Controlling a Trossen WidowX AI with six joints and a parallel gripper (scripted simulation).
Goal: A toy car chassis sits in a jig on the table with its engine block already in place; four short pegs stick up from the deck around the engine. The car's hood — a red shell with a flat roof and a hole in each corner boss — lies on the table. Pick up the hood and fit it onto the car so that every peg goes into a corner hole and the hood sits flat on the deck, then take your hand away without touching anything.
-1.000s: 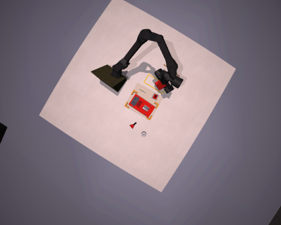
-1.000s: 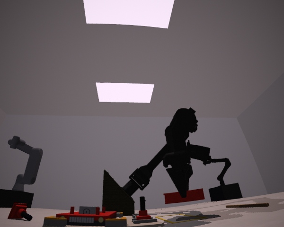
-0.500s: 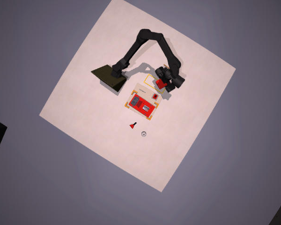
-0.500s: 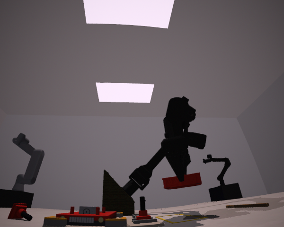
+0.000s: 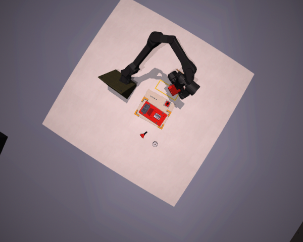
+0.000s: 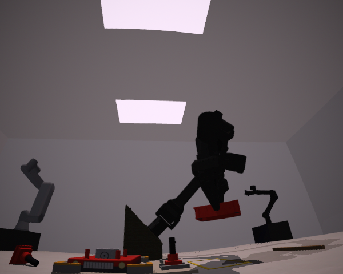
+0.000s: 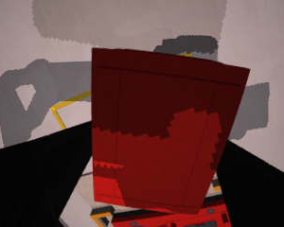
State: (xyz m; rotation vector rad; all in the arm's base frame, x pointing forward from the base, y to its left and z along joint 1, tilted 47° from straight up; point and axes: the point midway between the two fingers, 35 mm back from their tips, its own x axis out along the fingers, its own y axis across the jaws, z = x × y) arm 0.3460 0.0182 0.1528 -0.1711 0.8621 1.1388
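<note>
The grey engine block is 20 mm behind my gripper tip, 230 mm to the right of it and 80 mm below it. From my gripper tip the other things lie so: grey holder (110 mm to the right, 70 mm below); red hood (10 mm above); wooden stick (20 mm ahead, 160 mm to the left, 100 mm below).
</note>
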